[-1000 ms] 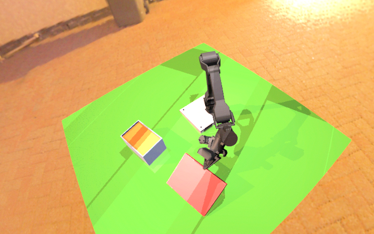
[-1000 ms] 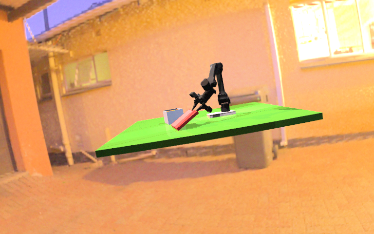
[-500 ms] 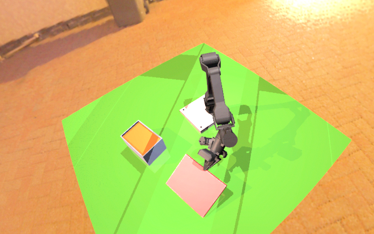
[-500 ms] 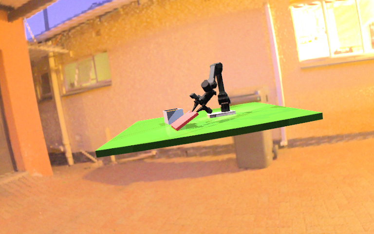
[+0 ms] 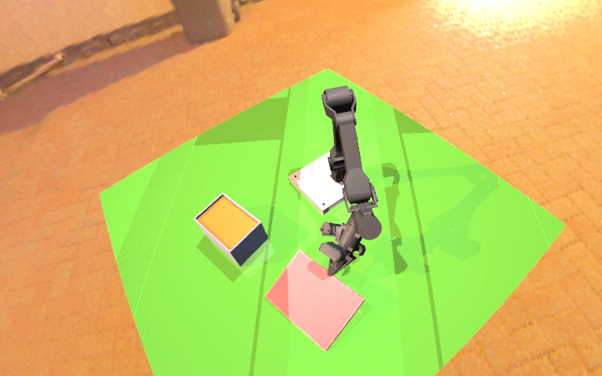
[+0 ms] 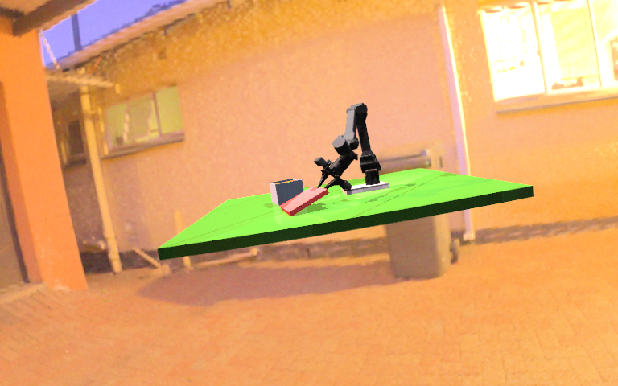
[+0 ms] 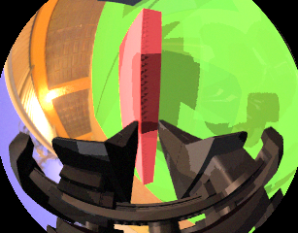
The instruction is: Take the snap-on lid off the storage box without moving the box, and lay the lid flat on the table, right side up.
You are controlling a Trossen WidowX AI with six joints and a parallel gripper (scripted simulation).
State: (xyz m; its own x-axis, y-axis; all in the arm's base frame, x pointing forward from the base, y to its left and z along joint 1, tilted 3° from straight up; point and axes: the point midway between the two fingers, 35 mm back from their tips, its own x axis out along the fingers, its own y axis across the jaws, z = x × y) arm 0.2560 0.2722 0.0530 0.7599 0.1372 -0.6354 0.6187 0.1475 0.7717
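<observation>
Now: the red lid 8 cm ahead of my gripper tip, 3 cm below it and 1 cm to the left of it. Also, from my gripper tip: storage box (33 cm to the right, 14 cm ahead, 2 cm below).
</observation>
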